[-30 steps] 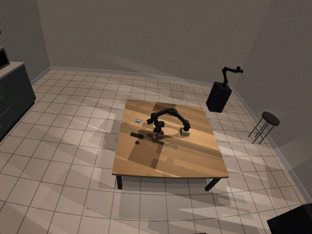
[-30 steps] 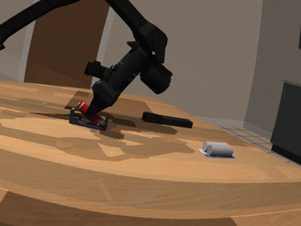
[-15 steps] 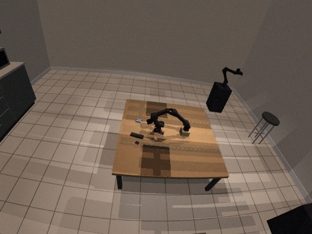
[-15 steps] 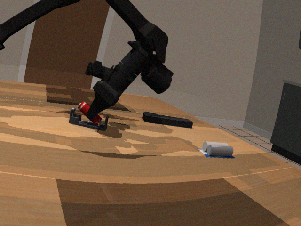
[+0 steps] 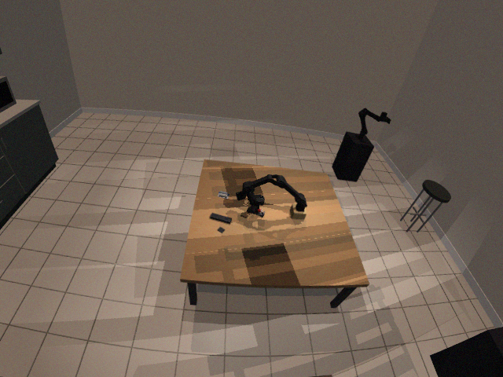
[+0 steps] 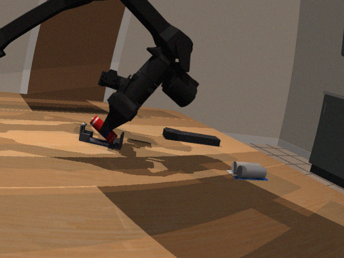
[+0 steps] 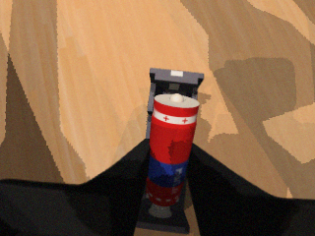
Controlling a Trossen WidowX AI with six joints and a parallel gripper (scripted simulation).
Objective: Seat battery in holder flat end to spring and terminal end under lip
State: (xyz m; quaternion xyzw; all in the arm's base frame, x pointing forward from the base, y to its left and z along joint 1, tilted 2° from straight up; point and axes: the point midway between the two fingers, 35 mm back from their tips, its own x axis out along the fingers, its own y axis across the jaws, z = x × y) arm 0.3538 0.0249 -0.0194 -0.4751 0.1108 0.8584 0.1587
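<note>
My gripper tip is 1 cm below the battery. From my gripper tip the other things lie so: long black bar: 29 cm ahead, 10 cm to the left, 1 cm below; small dark block: 28 cm ahead, 20 cm to the left, 2 cm below.
</note>
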